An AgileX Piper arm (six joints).
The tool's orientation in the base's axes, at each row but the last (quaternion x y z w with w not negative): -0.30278 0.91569 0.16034 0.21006; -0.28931 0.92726 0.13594 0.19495; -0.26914 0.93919 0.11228 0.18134; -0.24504 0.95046 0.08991 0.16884
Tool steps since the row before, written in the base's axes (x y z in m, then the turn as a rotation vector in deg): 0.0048 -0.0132 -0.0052 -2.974 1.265 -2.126; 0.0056 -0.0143 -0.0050 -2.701 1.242 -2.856; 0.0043 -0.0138 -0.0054 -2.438 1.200 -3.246; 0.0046 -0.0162 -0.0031 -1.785 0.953 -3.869
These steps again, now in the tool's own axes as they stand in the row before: 0.0054 -0.0140 0.0003 2.574 2.464 1.506; 0.0049 -0.0154 0.0008 2.700 2.183 2.223; 0.0052 -0.0144 0.0019 2.669 1.960 2.638; 0.0044 -0.0165 0.0000 2.466 1.368 3.333
